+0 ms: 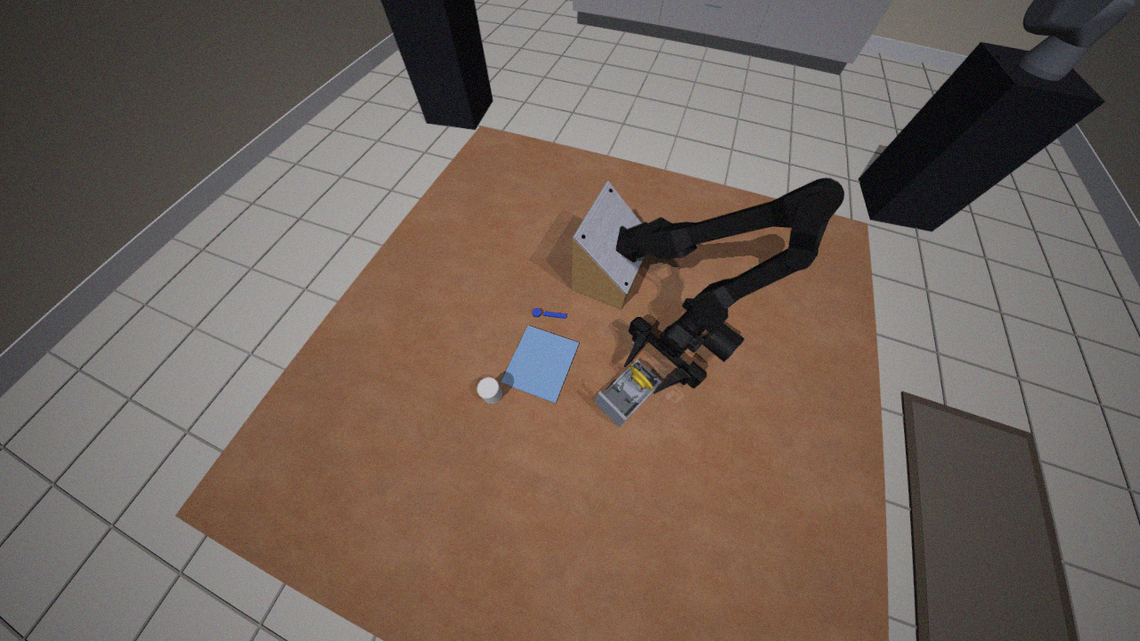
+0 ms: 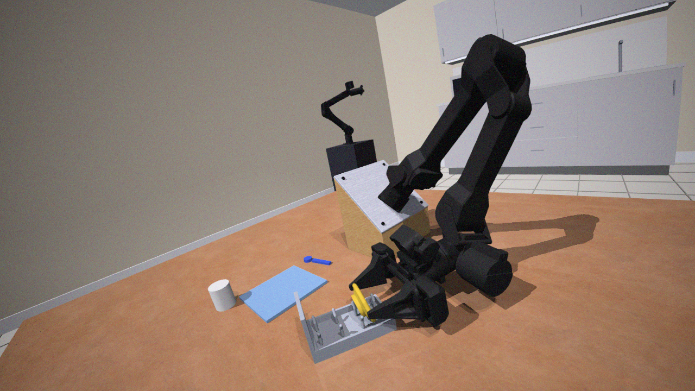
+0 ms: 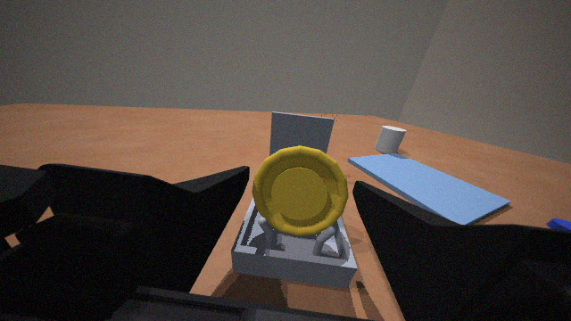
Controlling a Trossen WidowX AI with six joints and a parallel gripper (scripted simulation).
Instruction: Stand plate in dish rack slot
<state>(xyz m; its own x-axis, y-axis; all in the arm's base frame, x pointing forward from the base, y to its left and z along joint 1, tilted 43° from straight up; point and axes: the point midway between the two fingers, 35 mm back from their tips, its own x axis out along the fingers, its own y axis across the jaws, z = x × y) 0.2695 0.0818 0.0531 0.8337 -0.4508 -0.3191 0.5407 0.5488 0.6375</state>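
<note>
The yellow plate lies 10 mm below my gripper tip. Also, from my gripper tip: light blue mat: 10 mm behind, 220 mm to the right, 50 mm below; then grey dish rack: 20 mm ahead, 10 mm to the right, 30 mm below; then blue spoon: 130 mm behind, 240 mm to the right, 50 mm below.
</note>
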